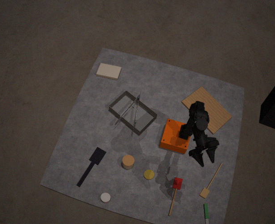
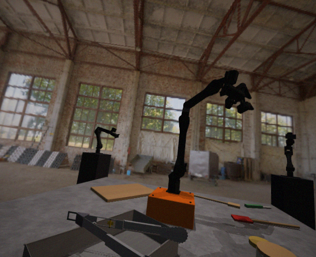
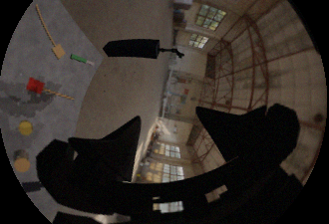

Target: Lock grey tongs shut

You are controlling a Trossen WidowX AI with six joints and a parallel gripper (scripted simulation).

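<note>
Right now the roasting tin is 570 mm below my gripper tip, 530 mm ahead of it and 460 mm to the right of it. Round my gripper tip: red spatula 600 mm below, 50 mm ahead, 10 mm to the left; wooden board 710 mm to the right, 600 mm below; black spatula 650 mm ahead, 600 mm below, 20 mm to the left.
</note>
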